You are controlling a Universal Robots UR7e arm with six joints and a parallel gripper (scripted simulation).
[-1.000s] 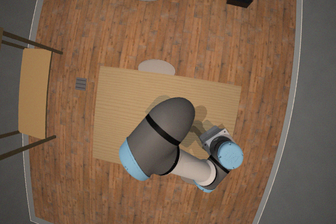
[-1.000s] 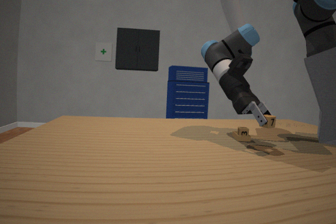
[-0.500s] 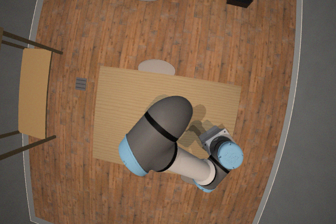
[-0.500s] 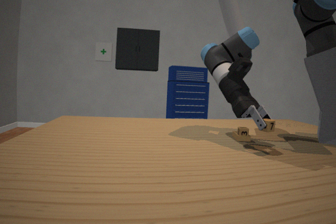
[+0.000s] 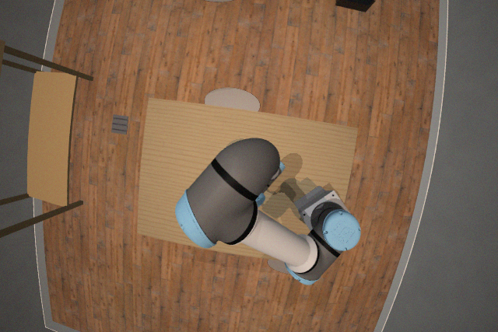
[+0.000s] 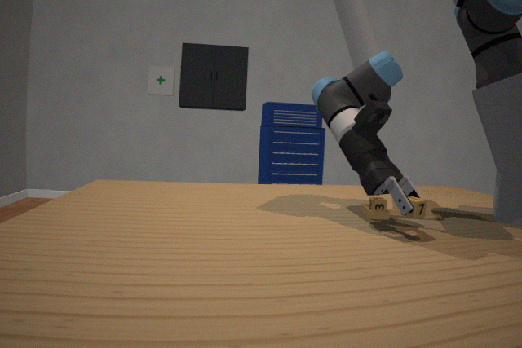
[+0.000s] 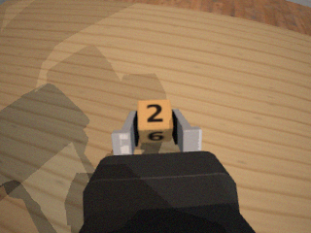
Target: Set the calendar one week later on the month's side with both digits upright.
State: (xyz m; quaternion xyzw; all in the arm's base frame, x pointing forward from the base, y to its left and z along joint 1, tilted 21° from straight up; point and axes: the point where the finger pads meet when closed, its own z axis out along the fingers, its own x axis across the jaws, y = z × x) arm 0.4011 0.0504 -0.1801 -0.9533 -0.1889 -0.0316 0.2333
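Right now the wooden calendar tray is 140 mm to the right of my hand, 50 mm below it and 20 mm behind it. Round my hand: wooden date cube (10 mm to the left, 10 mm below).
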